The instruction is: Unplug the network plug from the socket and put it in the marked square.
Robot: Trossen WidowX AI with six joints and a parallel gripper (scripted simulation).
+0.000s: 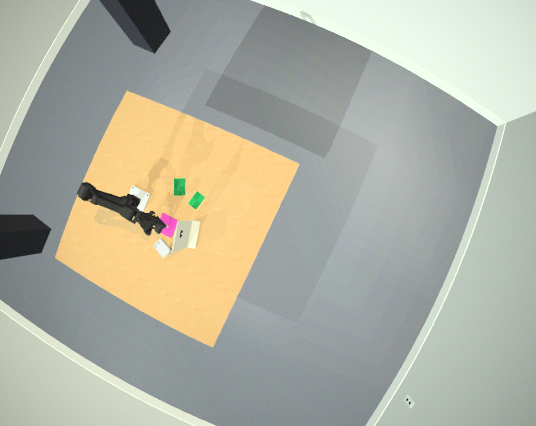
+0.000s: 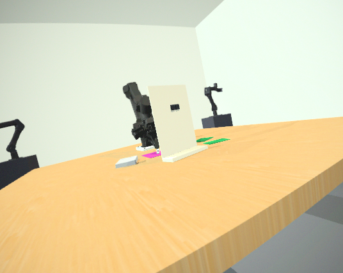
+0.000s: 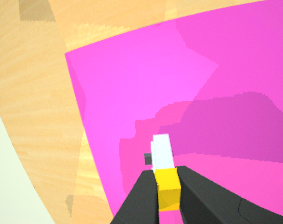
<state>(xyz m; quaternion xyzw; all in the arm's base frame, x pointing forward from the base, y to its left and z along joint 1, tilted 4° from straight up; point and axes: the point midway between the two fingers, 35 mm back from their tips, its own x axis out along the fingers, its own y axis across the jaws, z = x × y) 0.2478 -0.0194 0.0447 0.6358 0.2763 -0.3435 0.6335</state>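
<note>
My gripper tip is now right at the network plug. Round my gripper tip: grey block 14 cm to the right, 4 cm ahead, 1 cm below; magenta marked square 2 cm below; cream upright panel 16 cm ahead, 9 cm above, 4 cm to the left.
</note>
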